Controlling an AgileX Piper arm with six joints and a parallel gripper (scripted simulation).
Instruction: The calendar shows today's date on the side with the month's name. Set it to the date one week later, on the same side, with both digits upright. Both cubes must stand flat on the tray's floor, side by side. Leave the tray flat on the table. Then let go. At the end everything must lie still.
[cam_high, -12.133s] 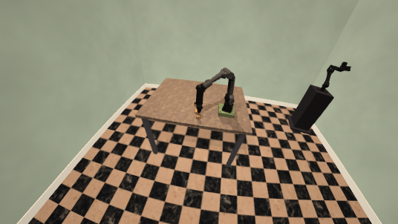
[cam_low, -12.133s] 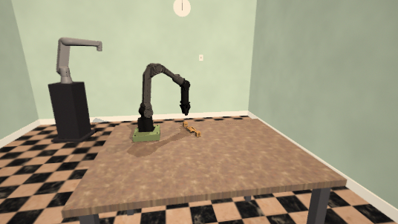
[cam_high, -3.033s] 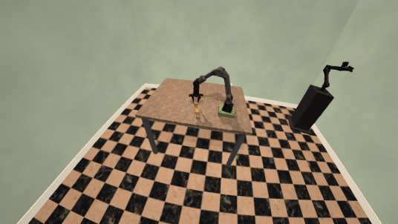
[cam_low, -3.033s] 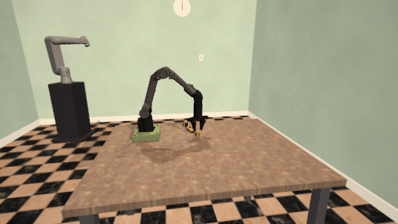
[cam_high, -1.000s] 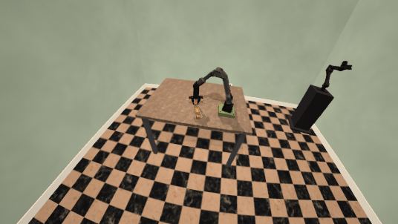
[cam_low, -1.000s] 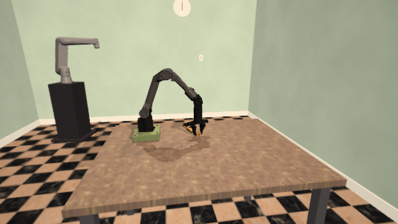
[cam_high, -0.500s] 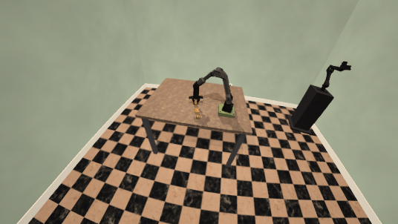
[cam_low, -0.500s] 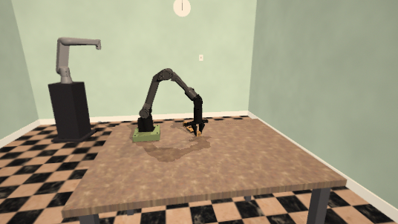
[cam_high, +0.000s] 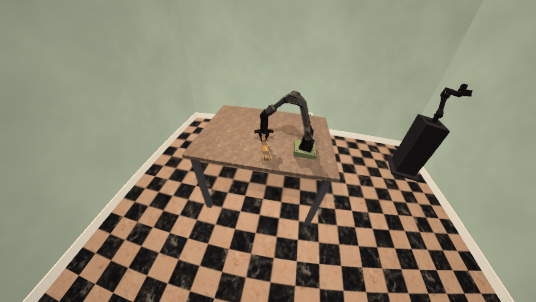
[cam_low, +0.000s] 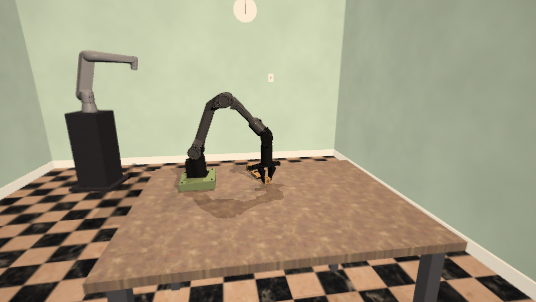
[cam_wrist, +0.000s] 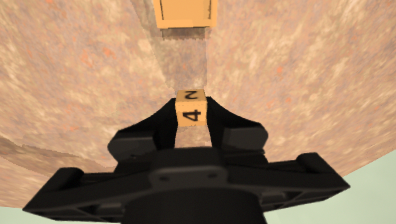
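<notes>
My hand is 9 cm to the right of the orange tray, 5 cm past it and 1 cm above it.
</notes>
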